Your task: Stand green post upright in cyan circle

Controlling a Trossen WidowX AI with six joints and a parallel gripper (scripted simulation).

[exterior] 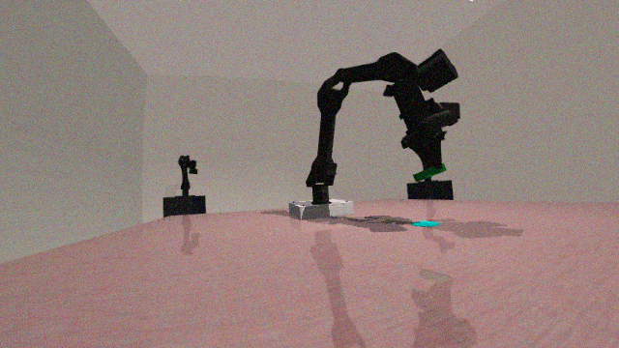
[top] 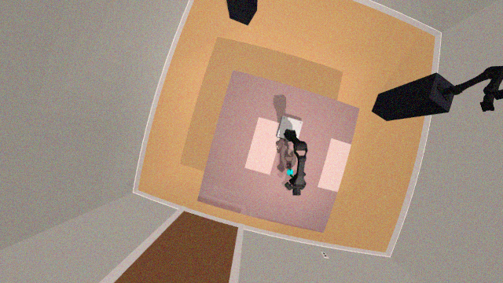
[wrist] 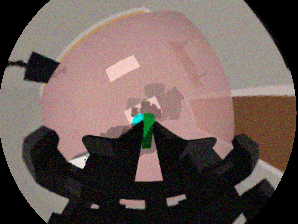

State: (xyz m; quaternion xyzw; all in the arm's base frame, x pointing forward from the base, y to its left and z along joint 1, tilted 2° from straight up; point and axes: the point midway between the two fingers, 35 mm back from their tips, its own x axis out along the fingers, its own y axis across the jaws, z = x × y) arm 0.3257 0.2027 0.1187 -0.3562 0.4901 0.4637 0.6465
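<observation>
Now: gripper tip 3 cm past the cyan circle, 2 cm to the left of it and 12 cm above it. The rest, counted from my gripper tip: green post: 1 cm behind, 2 cm to the right, 1 cm below.
</observation>
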